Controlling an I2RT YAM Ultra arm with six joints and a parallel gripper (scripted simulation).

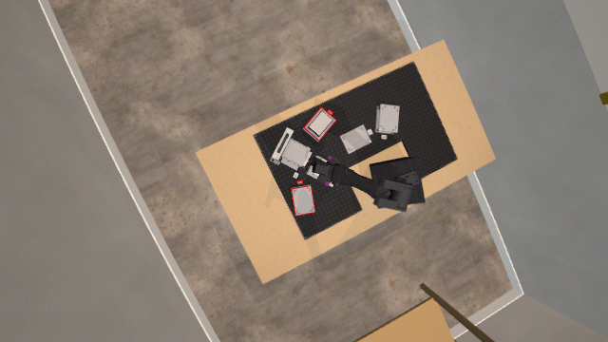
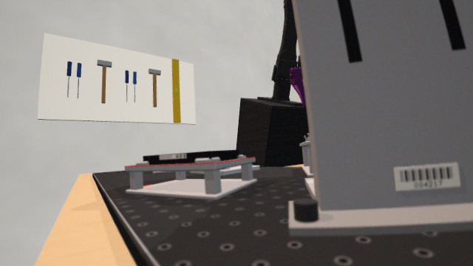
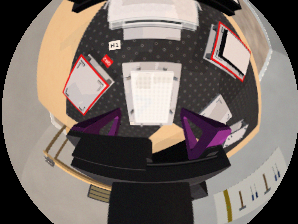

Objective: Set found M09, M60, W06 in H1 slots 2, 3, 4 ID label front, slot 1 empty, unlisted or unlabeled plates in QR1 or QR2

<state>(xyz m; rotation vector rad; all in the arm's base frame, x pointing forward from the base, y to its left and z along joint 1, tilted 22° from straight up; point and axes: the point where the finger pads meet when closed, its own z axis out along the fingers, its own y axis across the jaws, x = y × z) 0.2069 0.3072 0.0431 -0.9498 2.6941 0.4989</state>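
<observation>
Now: hand 10 mm past the white well plate, 10 mm to the left of it and 70 mm above it. Also, from my hand: plate hotel H1: 200 mm ahead, 160 mm to the left, 10 mm above; then red-rimmed nest: 120 mm behind, 170 mm to the left, 100 mm below; then black-sided plate: 260 mm ahead, 90 mm to the right, 90 mm below.
</observation>
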